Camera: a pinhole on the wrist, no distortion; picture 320 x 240 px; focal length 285.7 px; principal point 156.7 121.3 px. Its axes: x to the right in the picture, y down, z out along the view. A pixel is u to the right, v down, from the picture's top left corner.
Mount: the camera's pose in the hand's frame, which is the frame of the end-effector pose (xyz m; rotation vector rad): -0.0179 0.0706 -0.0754 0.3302 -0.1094 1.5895
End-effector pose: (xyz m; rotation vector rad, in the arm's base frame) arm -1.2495 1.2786 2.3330 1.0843 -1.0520 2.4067
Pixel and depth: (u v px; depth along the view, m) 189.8 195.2 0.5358
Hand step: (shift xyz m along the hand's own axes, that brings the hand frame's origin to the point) -0.0796 -0.0226 0.4702
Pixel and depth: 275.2 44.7 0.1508
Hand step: 0.0428 0.0918 0.0800
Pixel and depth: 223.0 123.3 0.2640
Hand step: 0.0170 0.0576 0.1930
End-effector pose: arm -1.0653 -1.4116 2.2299 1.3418 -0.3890 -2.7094
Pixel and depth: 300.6 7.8 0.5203
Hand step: 0.2574 0.1916 0.4647
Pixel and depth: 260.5 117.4 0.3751
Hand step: 0.0388 0.0998 0.3186
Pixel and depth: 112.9 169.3 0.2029
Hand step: -0.0224 -0.0162 0.1136
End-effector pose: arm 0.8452 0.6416 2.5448 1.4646 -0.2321 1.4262
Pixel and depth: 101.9 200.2 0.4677
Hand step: -0.0780 -0.1495 0.3621
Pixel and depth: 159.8 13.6 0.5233
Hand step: 0.2517 -0.0561 0.3979
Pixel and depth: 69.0 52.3 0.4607
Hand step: 0.1596 -0.1849 0.3091
